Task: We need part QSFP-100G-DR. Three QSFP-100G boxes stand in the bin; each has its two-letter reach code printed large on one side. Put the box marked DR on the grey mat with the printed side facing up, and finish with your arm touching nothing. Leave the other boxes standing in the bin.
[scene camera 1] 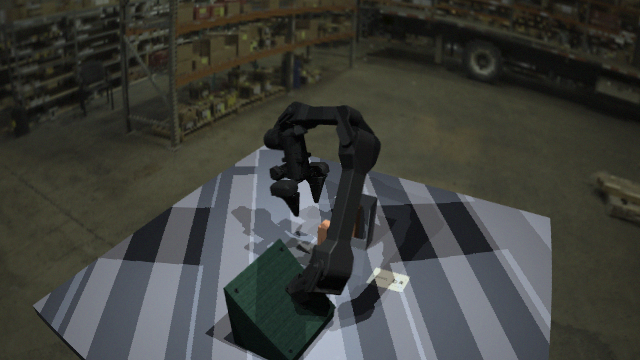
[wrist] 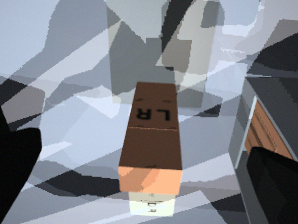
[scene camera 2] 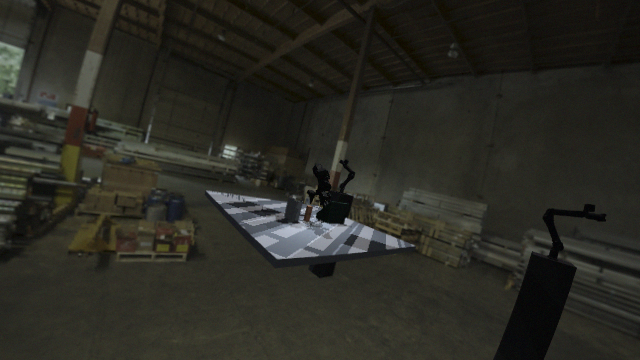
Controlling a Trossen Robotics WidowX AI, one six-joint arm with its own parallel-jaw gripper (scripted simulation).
Labels:
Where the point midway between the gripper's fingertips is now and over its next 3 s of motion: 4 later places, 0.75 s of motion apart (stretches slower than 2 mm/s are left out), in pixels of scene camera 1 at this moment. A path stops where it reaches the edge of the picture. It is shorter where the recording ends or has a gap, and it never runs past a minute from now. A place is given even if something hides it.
My gripper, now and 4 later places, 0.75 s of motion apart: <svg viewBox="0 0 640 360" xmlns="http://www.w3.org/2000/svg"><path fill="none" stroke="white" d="M306 209L311 220L318 232L315 226L308 215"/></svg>

